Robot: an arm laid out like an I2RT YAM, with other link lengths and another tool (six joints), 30 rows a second.
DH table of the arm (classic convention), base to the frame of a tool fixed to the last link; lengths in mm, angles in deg. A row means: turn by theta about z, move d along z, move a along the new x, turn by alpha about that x. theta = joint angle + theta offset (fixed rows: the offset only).
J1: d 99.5  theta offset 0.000  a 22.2  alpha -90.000
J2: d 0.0  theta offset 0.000  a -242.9  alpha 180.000
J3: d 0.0  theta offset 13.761  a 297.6  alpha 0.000
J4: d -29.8  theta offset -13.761  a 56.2  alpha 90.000
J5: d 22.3  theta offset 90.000  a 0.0  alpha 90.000
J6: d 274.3  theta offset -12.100  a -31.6  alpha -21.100
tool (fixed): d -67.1  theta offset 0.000  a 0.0  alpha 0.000
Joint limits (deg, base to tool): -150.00..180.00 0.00..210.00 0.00..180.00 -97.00..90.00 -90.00..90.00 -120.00..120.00
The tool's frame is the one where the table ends.
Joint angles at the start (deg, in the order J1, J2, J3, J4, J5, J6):
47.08, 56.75, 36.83, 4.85, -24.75, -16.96
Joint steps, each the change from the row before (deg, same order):
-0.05, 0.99, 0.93, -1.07, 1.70, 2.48
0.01, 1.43, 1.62, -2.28, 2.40, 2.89
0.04, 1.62, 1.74, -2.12, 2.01, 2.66
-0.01, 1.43, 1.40, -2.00, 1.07, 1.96
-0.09, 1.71, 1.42, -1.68, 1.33, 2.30
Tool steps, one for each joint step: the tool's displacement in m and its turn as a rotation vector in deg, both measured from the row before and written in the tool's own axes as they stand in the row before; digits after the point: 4 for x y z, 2 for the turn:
0.0070, 0.0025, 0.0045, -1.72, -0.07, 3.14
0.0088, 0.0039, 0.0063, -2.77, -0.07, 3.90
0.0078, 0.0025, 0.0062, -2.50, -0.16, 3.49
0.0041, 0.0030, 0.0055, -2.18, -0.60, 2.55
0.0062, 0.0030, 0.0068, -2.22, -0.33, 2.99

